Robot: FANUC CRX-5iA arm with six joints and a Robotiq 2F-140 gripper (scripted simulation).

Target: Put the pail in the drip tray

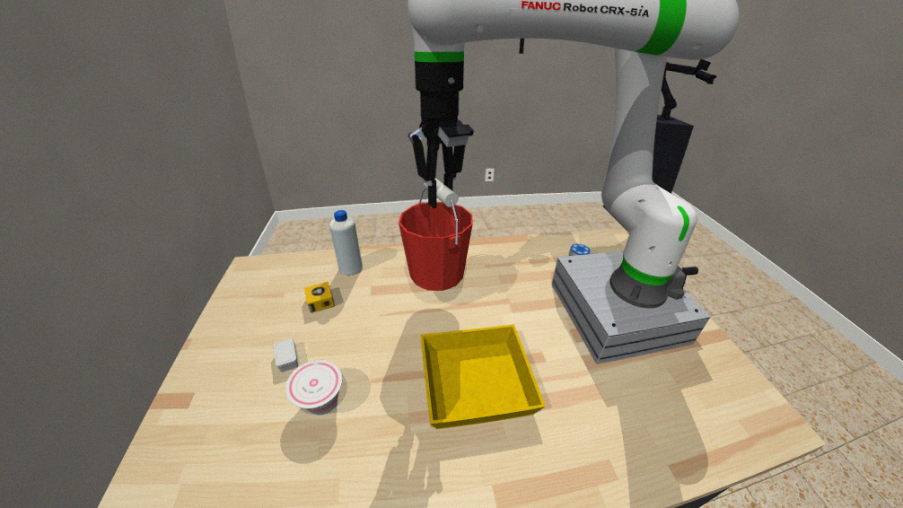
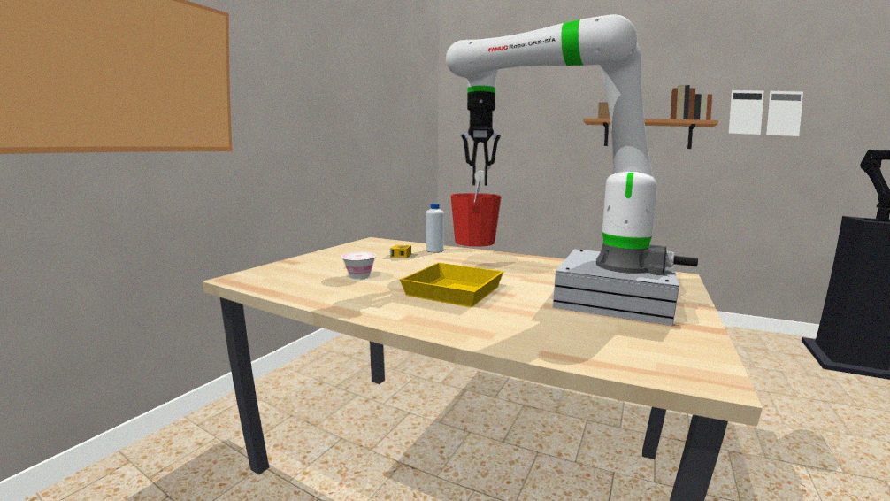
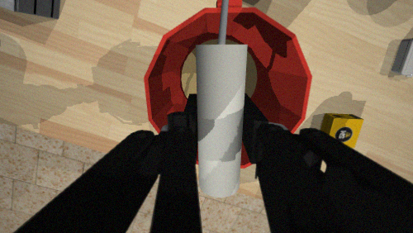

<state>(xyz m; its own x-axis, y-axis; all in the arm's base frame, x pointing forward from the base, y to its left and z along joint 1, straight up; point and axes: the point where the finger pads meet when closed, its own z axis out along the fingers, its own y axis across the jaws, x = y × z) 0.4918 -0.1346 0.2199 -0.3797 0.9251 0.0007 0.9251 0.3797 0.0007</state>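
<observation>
The red pail lies 10 mm ahead of my hand and 90 mm below it. Also, from my hand: yellow drip tray: 50 mm behind, 280 mm to the left, 310 mm below; pail handle: 30 mm below; white bottle: 270 mm ahead, 160 mm to the right, 230 mm below.
</observation>
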